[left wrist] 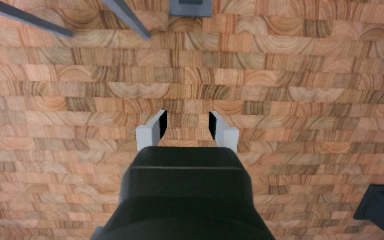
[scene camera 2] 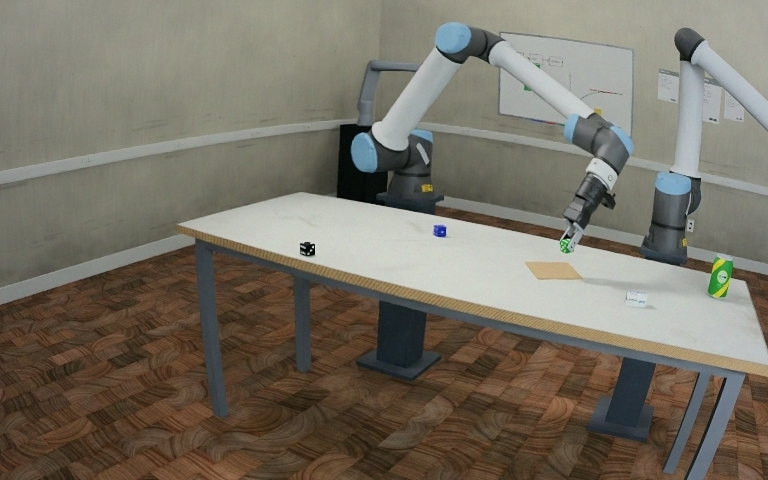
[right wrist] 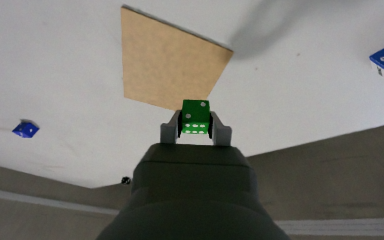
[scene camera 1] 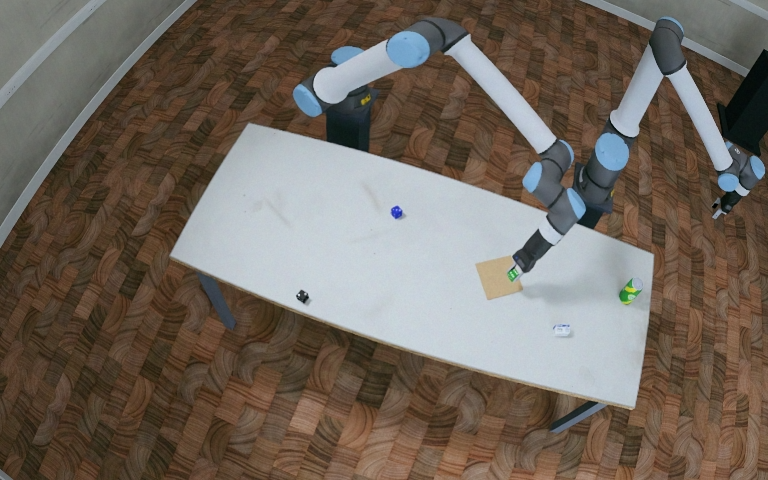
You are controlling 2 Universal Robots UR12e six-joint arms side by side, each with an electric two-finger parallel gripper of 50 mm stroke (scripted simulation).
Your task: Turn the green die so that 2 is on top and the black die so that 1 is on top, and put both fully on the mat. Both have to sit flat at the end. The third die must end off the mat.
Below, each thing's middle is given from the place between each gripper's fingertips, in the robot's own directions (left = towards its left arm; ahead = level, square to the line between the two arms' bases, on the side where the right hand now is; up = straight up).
I see my right gripper (scene camera 2: 564, 247) 20 mm past the tan mat (scene camera 1: 492, 273), 40 mm to the left of it and 90 mm above it. Round my right hand: green die (right wrist: 195, 119) 10 mm below.
Now: the green die 610 mm ahead of my left hand, 880 mm to the right of it and 100 mm below it. Also, from my left hand: tan mat (590 mm ahead, 920 mm to the right, 180 mm below).
